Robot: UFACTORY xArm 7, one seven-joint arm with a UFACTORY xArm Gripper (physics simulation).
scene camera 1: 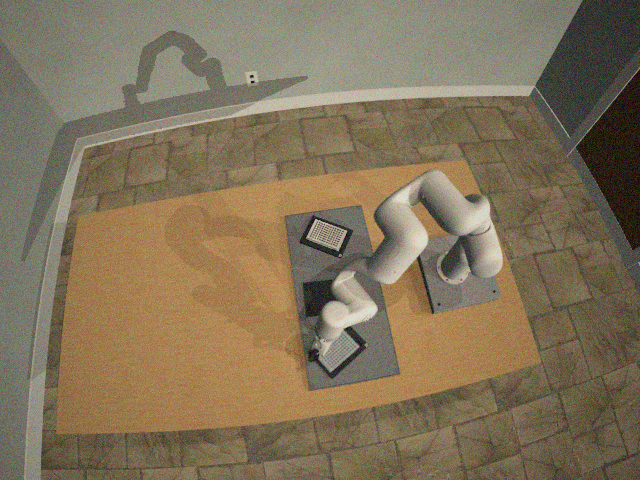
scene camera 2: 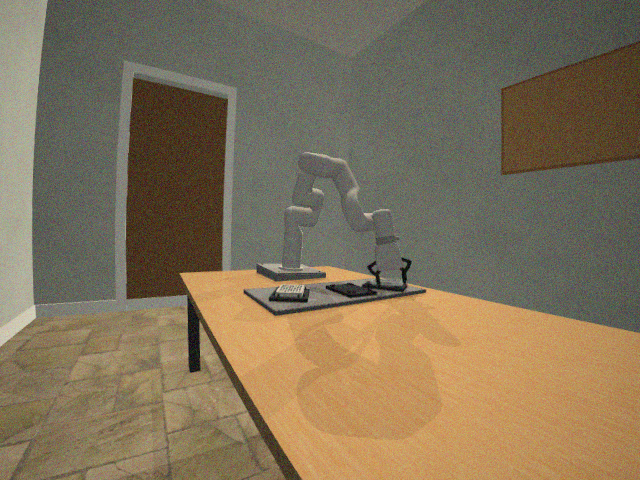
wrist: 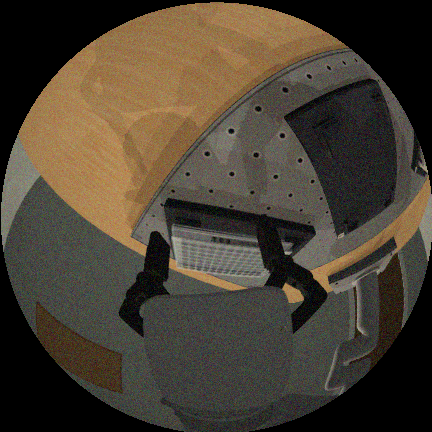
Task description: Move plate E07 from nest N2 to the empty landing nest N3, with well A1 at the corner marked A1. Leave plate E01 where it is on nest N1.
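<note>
A pale well plate (scene camera 1: 338,351) (scene camera 2: 391,281) (wrist: 215,255) sits on a black nest (scene camera 1: 333,374) (wrist: 192,214) at one end of the grey board. Its dark label is unreadable. My gripper (scene camera 1: 316,351) (scene camera 2: 391,284) (wrist: 208,231) is open and low at this plate. In the wrist view one finger stands beyond the plate's left edge and the other overlaps its right part. A second pale plate (scene camera 1: 326,234) (scene camera 2: 290,290) sits on a nest (scene camera 1: 308,238) at the other end. The empty black landing nest (scene camera 1: 314,298) (scene camera 2: 351,289) (wrist: 350,150) lies between them, partly hidden by the arm in scene camera 1.
The grey perforated board (scene camera 1: 374,361) (scene camera 2: 325,302) (wrist: 250,135) lies on the wooden table (scene camera 1: 180,372) (scene camera 2: 491,387) (wrist: 165,60). The arm's base plate (scene camera 1: 480,297) (scene camera 2: 263,271) stands beside the board. The arm reaches over the middle of the board in scene camera 1.
</note>
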